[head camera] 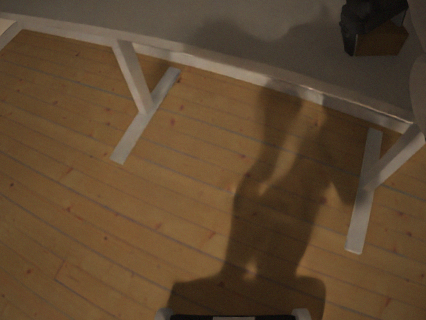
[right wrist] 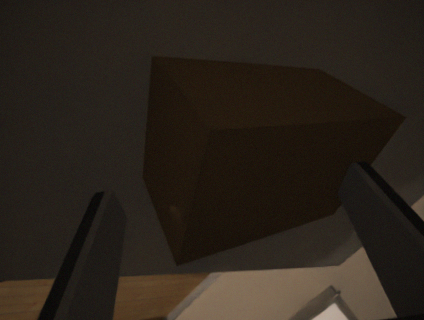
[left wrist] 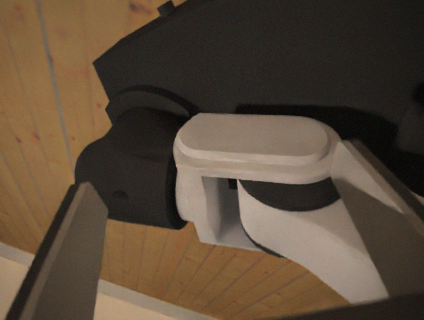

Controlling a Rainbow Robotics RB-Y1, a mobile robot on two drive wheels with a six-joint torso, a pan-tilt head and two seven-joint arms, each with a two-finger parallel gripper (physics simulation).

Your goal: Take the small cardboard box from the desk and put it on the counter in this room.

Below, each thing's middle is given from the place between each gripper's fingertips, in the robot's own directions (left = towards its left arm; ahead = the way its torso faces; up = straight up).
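Labels:
My left hand is 830 mm short of the small brown cardboard box (head camera: 387, 39), and it is also 520 mm below the box and 480 mm to the left of it. Counted from my right hand, the box is 10 mm to the right, 20 mm ahead and 10 mm below. So, going by its middle, the small brown cardboard box is nearer to my right hand than to my left hand.

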